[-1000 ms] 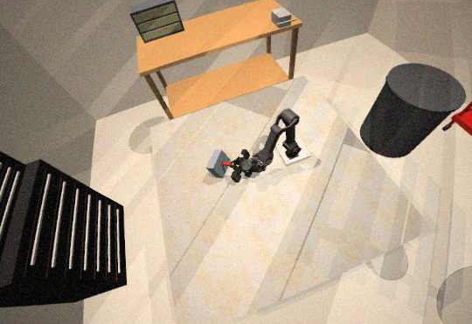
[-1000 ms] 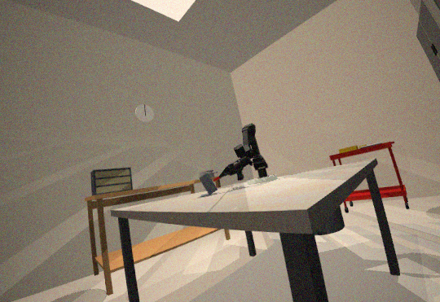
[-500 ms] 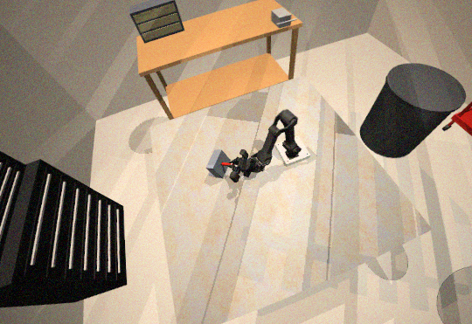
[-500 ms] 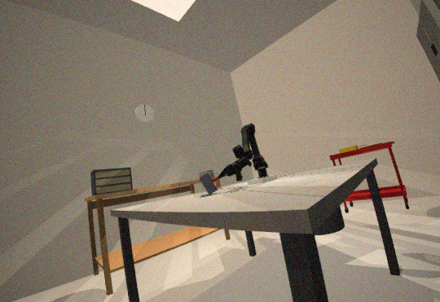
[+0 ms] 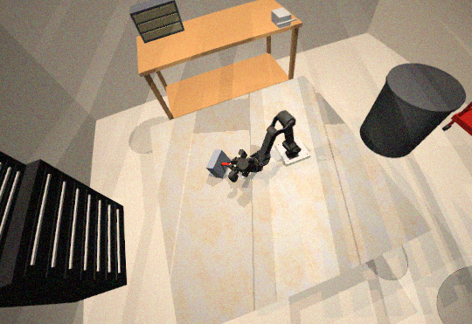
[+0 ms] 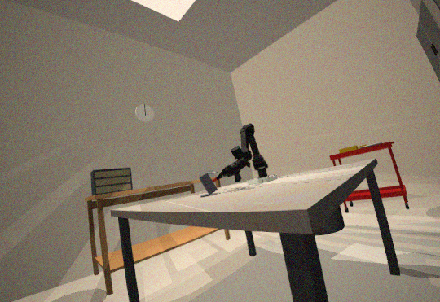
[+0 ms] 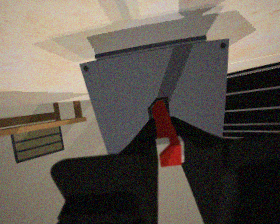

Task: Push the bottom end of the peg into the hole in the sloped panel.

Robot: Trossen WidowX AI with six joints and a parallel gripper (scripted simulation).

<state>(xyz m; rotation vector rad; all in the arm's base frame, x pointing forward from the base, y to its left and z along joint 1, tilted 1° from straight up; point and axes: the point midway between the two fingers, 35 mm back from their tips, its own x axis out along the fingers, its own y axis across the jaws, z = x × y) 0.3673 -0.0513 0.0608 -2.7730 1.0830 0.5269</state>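
The grey sloped panel is 40 mm ahead of my gripper tip, 30 mm to the right of it and 20 mm below it. Round my gripper tip: red peg (10 mm to the left, 10 mm behind, 10 mm above).
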